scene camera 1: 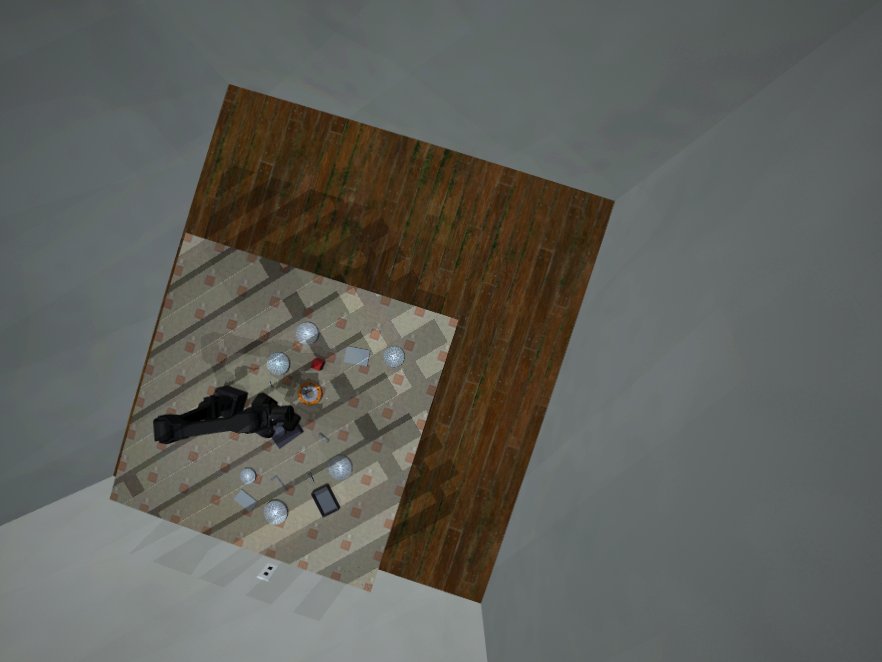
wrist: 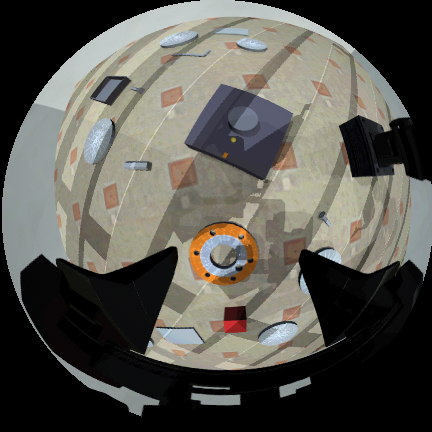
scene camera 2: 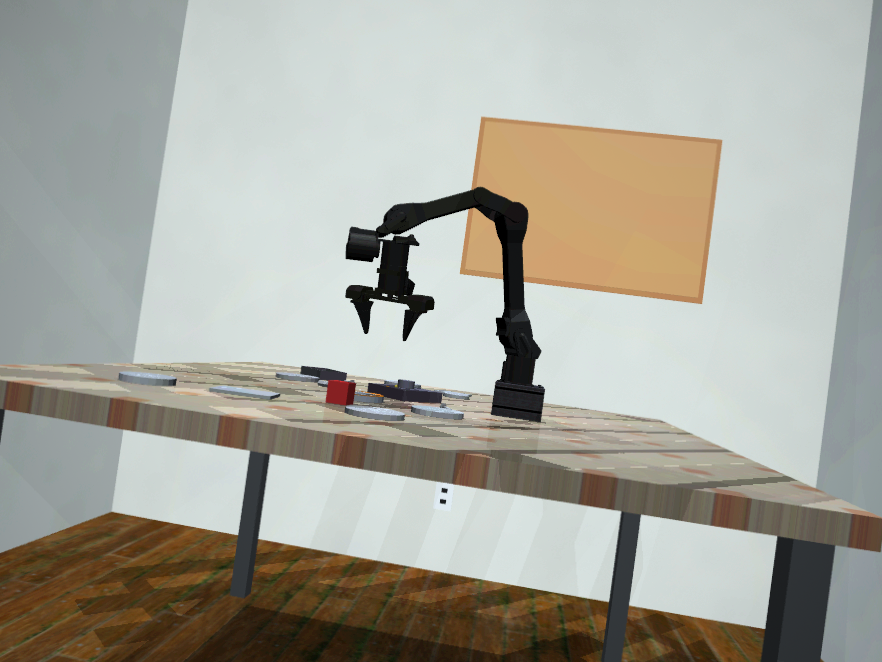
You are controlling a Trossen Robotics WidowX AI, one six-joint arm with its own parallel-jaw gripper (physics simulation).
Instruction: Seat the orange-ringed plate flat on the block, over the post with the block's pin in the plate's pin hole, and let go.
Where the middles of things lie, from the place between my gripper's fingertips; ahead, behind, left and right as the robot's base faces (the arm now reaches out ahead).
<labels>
The dark box (wrist: 107, 90) is 410 mm to the right of my hand, 200 mm ahead of it and 120 mm below it.
</labels>
